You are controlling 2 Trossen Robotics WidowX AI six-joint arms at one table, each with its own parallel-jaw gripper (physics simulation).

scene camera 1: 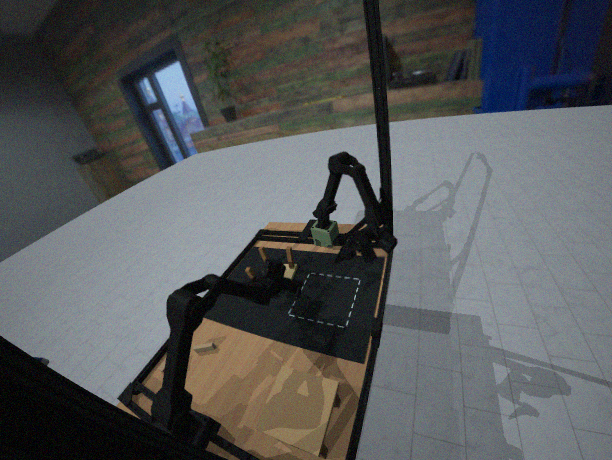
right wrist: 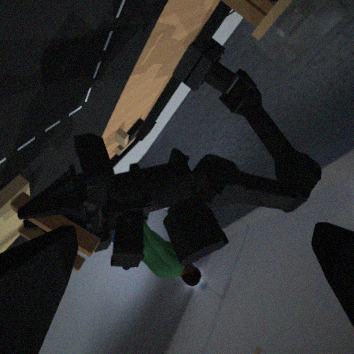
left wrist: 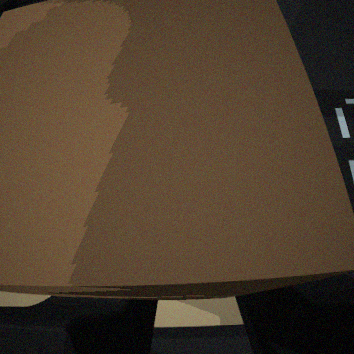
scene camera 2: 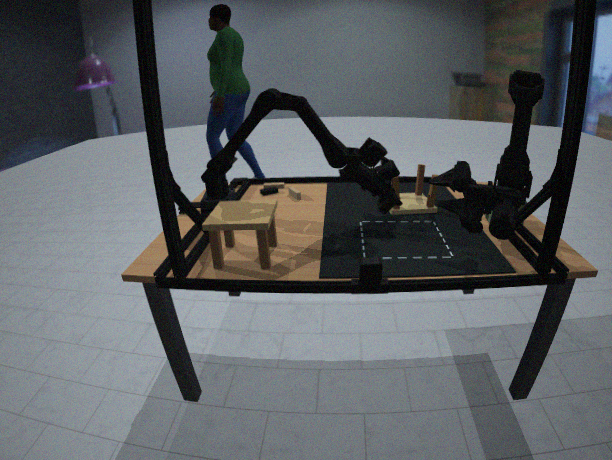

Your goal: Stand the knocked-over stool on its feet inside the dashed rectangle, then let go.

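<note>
The small stool (scene camera 1: pixel 290 271) (scene camera 2: pixel 413 202) is upside down on the black mat (scene camera 1: pixel 258 315) (scene camera 2: pixel 345 246), its pale seat down and its brown legs pointing up. It lies just outside the dashed rectangle (scene camera 1: pixel 332 275) (scene camera 2: pixel 395 222) (left wrist: pixel 342 123) (right wrist: pixel 53 125), beside one edge. My left gripper (scene camera 1: pixel 273 274) (scene camera 2: pixel 392 196) is shut on one of the stool's legs, and that brown leg (left wrist: pixel 175 158) fills the left wrist view. My right gripper (scene camera 2: pixel 447 193) (right wrist: pixel 196 236) is open and empty, level with the stool on its far side from the left arm. The stool's seat and legs show at the left edge of the right wrist view (right wrist: pixel 53 228).
A larger wooden table (scene camera 1: pixel 290 402) (scene camera 2: pixel 240 214) stands on the bare wood part of the bench. Small loose blocks (scene camera 1: pixel 205 348) (scene camera 2: pixel 295 193) lie near the left arm's base. A green block (scene camera 1: pixel 324 234) sits by the right arm. A black frame post (scene camera 1: pixel 379 114) (scene camera 2: pixel 154 137) rises at the bench edge.
</note>
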